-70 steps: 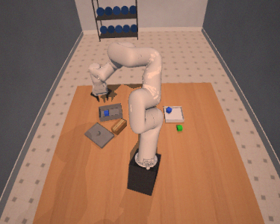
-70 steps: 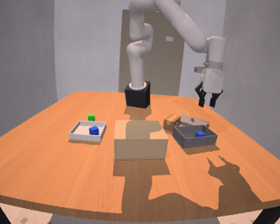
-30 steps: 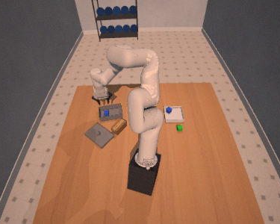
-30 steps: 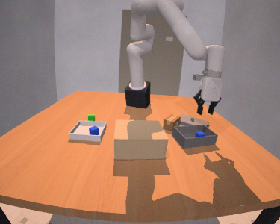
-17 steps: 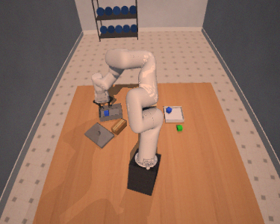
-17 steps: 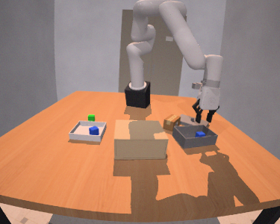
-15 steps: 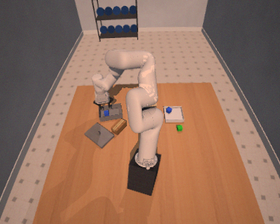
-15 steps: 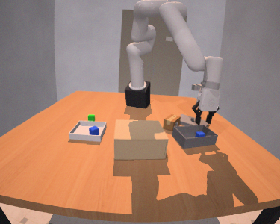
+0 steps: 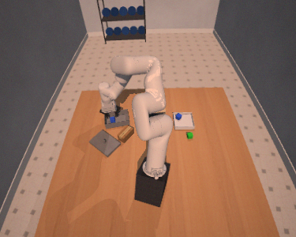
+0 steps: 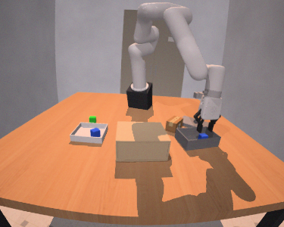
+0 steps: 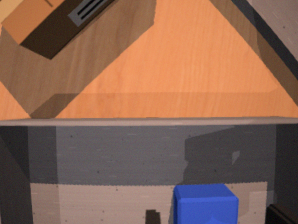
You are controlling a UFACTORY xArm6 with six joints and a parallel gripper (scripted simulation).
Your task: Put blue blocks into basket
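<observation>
My gripper is now 5 cm above the grey metal box and 3 cm to the left of it. Round my hand: small brown box: 16 cm behind, 8 cm to the right, 4 cm below; drawer: 31 cm to the right, 3 cm below; red block: 15 cm behind, 10 cm to the right, 5 cm below.
</observation>
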